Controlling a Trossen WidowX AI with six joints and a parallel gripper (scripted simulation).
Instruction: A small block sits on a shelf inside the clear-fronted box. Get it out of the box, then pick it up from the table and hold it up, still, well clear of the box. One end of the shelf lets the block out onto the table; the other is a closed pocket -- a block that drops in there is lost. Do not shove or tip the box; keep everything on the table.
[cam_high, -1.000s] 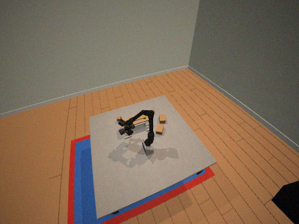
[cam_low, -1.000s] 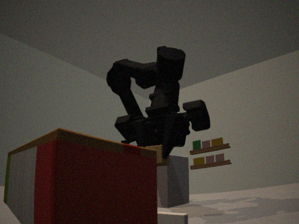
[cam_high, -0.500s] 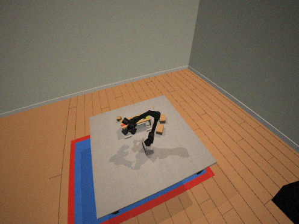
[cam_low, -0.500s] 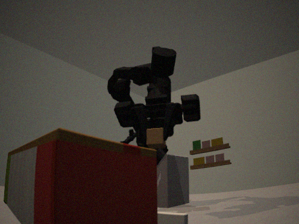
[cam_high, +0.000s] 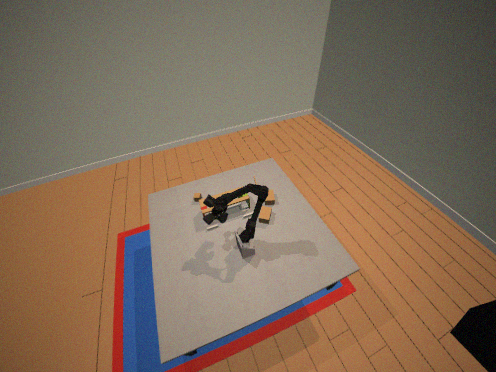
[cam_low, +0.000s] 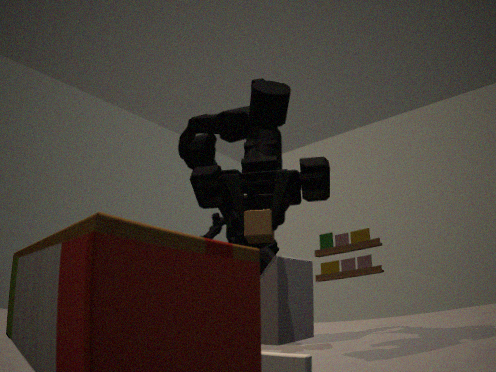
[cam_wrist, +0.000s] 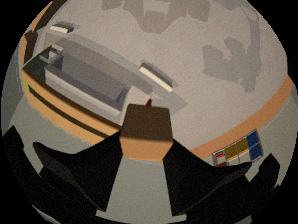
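The small block is 10 mm to the right of my gripper tip, 10 mm behind it and 10 mm above it. From my gripper tip the other things lie so: thin stick (510 mm to the right, 290 mm ahead, 170 mm below); then box (140 mm to the right, 110 mm below, 100 mm ahead).
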